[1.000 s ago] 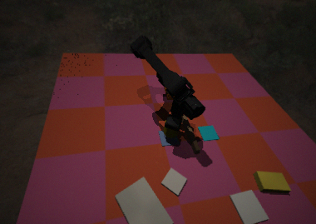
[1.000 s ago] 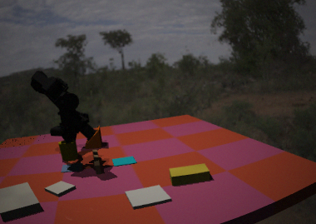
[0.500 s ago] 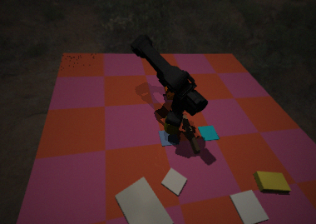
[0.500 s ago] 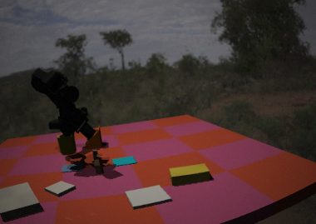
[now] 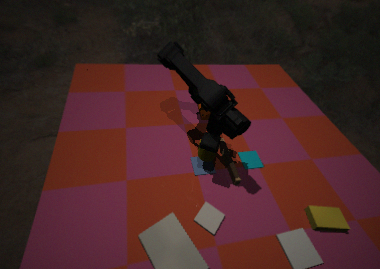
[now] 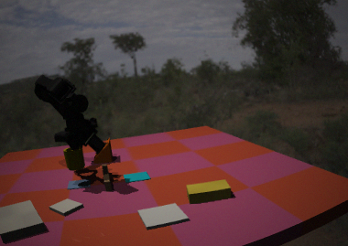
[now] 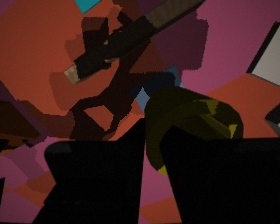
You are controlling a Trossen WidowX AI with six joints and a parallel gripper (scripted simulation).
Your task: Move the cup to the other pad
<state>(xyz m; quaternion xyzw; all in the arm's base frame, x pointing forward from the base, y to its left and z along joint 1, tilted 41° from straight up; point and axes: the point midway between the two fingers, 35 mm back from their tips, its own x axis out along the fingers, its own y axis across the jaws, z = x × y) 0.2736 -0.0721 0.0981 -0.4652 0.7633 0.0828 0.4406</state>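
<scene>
Now: gripper tip 40 mm short of the purple marble, 30 mm to the left of it and 20 mm above it. The rest, counted from my gripper tip: yellow cup 20 mm to the right, 20 mm ahead; then blue pad 100 mm below, 20 mm to the right, 20 mm ahead; then wooden bar 90 mm below, 80 mm to the left, 40 mm ahead.
</scene>
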